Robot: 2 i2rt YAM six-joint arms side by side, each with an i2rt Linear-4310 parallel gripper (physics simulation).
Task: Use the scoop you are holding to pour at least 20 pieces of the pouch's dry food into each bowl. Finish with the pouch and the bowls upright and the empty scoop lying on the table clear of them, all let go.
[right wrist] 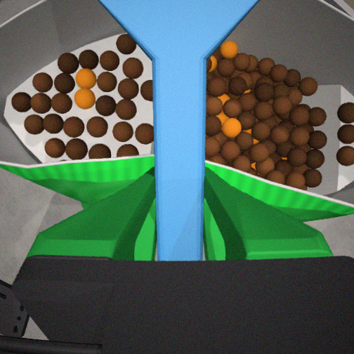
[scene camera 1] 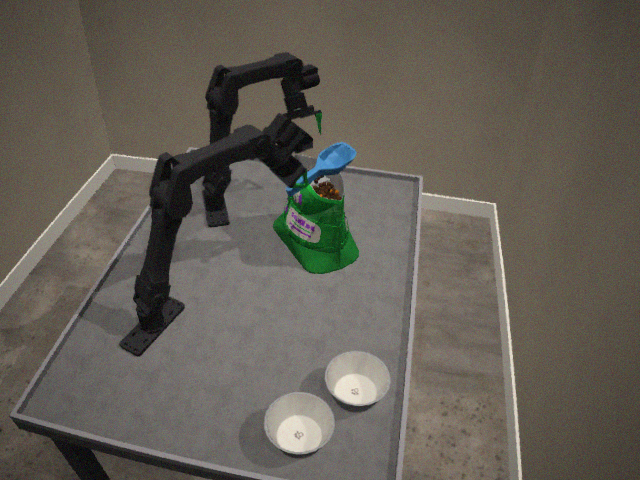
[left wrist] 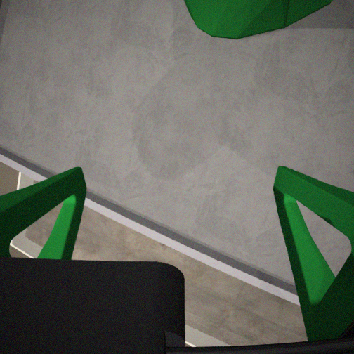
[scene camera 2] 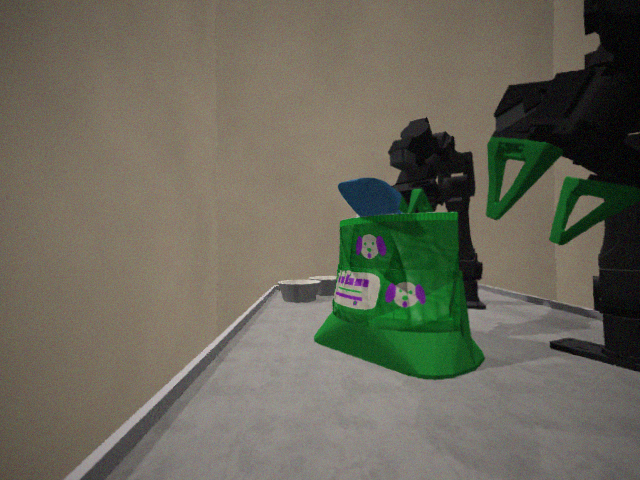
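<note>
The green pouch (scene camera 1: 323, 232) (scene camera 2: 398, 320) (left wrist: 240, 17) stands upright and open on the table. Brown and orange food pieces (scene camera 1: 326, 189) (right wrist: 270, 115) show inside it. My right gripper (scene camera 1: 301, 180) (right wrist: 179, 177) is shut on the handle of the blue scoop (scene camera 1: 336, 156) (scene camera 2: 369, 196) (right wrist: 180, 125), at the pouch's rim; the scoop's head is over the pouch's mouth. Whether the scoop holds food cannot be seen. My left gripper (scene camera 2: 522, 229) (left wrist: 179, 177) is open and empty, high beyond the pouch in scene camera 1. Two white bowls (scene camera 1: 357, 379) (scene camera 1: 299, 423) stand upright, with no food visible in them.
The grey table (scene camera 1: 258, 320) (scene camera 2: 310, 413) has a raised rim around its edge. The bowls are near the lower right of the table in scene camera 1, far from the pouch. Both arm bases stand along the table's left side in that view.
</note>
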